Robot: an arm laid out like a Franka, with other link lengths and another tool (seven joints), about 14 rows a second.
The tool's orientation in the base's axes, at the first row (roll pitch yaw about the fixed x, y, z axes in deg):
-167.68 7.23 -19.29
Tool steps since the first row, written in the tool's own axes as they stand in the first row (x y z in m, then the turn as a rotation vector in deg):
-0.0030 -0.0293 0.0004 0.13 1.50 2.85
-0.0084 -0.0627 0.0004 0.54 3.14 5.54
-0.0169 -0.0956 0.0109 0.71 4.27 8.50
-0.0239 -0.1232 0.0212 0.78 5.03 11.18
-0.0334 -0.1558 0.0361 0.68 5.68 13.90
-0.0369 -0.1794 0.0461 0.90 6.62 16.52
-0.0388 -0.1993 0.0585 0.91 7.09 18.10
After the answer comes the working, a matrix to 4 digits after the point.
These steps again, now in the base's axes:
0.0074 0.0278 0.0062 -0.53 -0.72 -3.10
0.0139 0.0601 0.0139 -0.84 -1.70 -6.10
0.0170 0.0955 0.0118 -1.21 -2.08 -9.23
0.0195 0.1255 0.0085 -1.53 -2.14 -12.00
0.0213 0.1620 0.0022 -1.97 -2.05 -14.76
0.0258 0.1871 -0.0021 -2.21 -2.34 -17.53
0.0304 0.2089 -0.0096 -2.44 -2.39 -19.16

The tool's axes in the first row as the columns of a matrix, in the base's axes (rounded; the answer above uses it unrounded):
0.9364 -0.3481 -0.0456
-0.3277 -0.9133 0.2420
-0.1259 -0.2117 -0.9692

